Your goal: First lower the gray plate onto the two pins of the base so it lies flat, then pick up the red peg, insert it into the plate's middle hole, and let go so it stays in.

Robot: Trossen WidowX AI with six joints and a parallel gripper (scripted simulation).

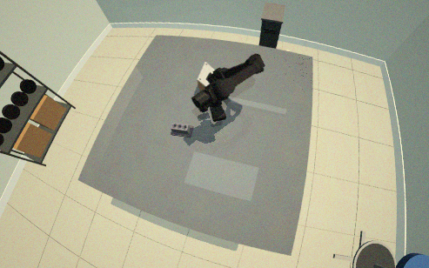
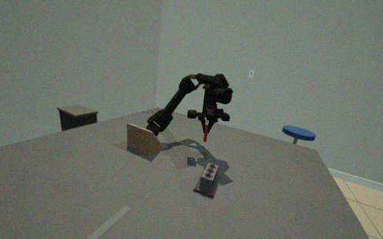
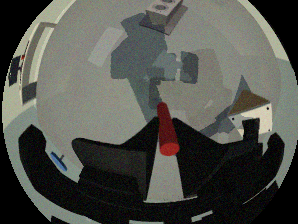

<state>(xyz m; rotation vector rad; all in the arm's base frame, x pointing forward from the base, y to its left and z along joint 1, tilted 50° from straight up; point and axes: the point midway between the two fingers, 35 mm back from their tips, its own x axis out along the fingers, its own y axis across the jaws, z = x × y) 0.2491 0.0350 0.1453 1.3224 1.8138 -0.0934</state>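
Now: the gray plate 170 mm to the right of my gripper tip, 120 mm ahead of it and 70 mm below it. Also, from my gripper tip: red peg: right at my gripper tip.
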